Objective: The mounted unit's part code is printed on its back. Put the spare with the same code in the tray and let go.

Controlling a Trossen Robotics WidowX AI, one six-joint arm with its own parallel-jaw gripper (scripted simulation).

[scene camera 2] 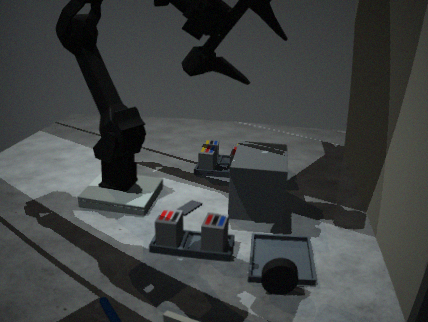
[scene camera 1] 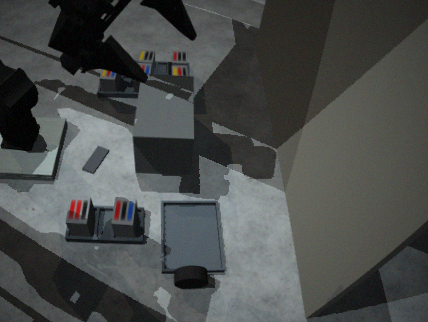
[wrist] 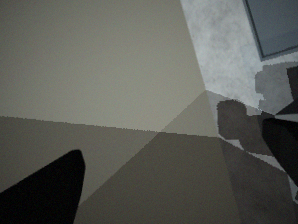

Scene:
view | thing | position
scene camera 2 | gripper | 267,62
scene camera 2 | tray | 264,247
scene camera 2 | mounted unit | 259,171
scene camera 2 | beige wall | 378,151

